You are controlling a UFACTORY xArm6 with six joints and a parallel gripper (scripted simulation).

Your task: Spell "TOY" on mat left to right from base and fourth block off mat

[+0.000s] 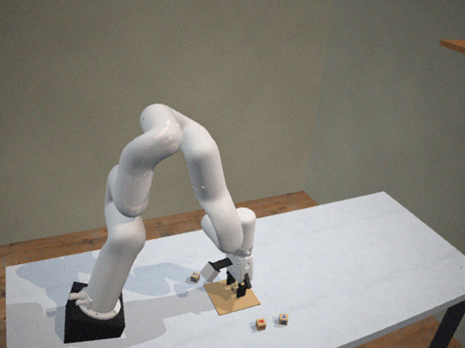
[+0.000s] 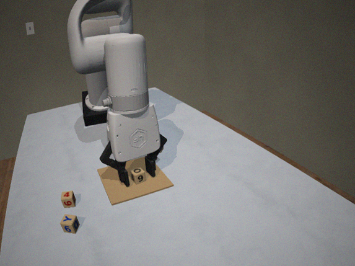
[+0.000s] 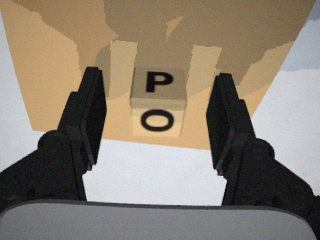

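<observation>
Right now my hand is 2 cm past the tan mat and 2 cm above it. From my hand the other things lie so: Y block: 18 cm to the right, 4 cm ahead, 1 cm below.
</observation>
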